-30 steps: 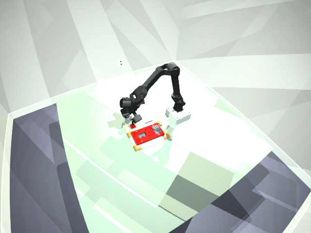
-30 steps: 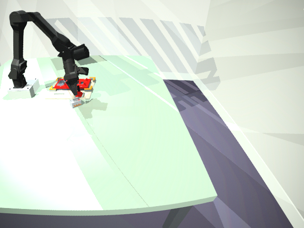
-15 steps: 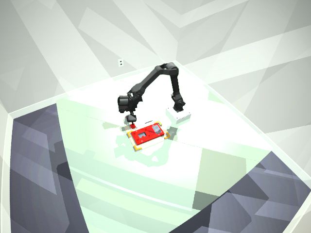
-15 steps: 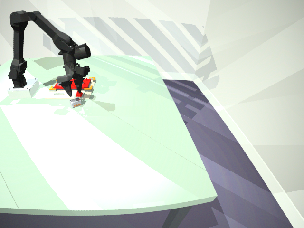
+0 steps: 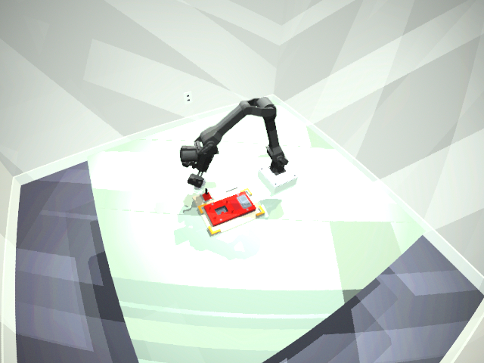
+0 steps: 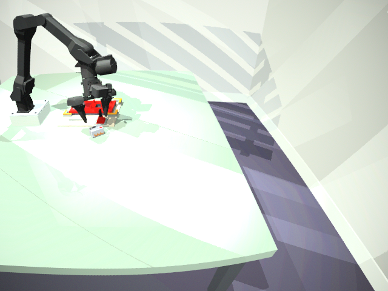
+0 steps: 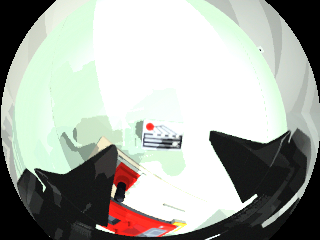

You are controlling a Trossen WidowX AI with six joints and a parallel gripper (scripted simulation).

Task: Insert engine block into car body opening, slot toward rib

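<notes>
My gripper tip is 10 mm past the grey engine block and 50 mm above it.
</notes>
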